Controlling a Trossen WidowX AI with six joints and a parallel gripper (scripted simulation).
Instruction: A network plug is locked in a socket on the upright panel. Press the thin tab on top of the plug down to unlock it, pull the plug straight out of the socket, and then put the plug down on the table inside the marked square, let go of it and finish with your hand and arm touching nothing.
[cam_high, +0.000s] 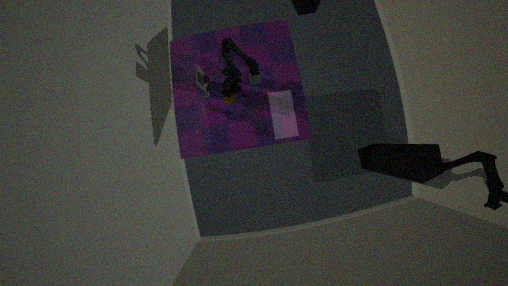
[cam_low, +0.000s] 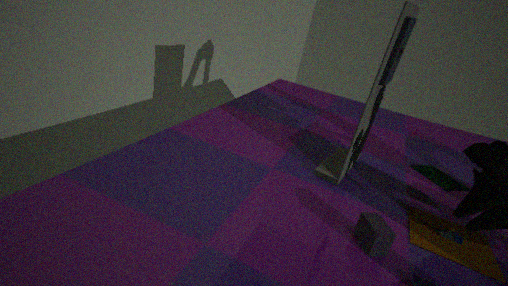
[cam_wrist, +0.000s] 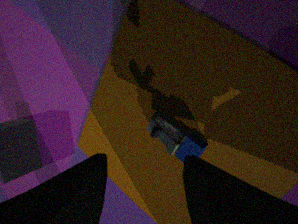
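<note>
My gripper tip is now 3 cm above the orange marked square. Round my gripper tip: small grey block 14 cm ahead, 9 cm to the left, 1 cm below; upright grey panel 17 cm ahead, 14 cm to the right, 12 cm above; dark flat patch 25 cm to the right, 4 cm behind, 3 cm below.
</note>
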